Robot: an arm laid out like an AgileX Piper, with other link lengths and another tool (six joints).
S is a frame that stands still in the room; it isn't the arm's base.
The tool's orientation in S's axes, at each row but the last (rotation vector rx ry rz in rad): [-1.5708 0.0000 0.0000]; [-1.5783 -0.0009 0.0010]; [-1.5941 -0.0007 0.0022]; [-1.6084 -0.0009 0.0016]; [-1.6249 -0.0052 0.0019]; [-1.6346 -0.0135 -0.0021]
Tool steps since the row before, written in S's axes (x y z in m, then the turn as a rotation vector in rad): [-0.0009 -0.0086 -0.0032 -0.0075 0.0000 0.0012]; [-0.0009 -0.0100 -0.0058 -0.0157 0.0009 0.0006]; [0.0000 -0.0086 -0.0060 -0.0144 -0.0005 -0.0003]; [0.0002 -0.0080 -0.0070 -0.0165 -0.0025 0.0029]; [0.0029 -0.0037 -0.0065 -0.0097 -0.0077 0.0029]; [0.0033 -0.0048 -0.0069 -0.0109 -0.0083 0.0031]
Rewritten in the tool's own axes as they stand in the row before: [-0.0009 0.0032 -0.0086 -0.0075 -0.0012 0.0000]; [-0.0009 0.0059 -0.0100 -0.0157 -0.0006 0.0009]; [0.0000 0.0062 -0.0085 -0.0144 0.0003 -0.0005]; [0.0002 0.0073 -0.0077 -0.0165 -0.0028 -0.0026]; [0.0029 0.0067 -0.0034 -0.0097 -0.0025 -0.0078]; [0.0032 0.0072 -0.0044 -0.0109 -0.0027 -0.0084]
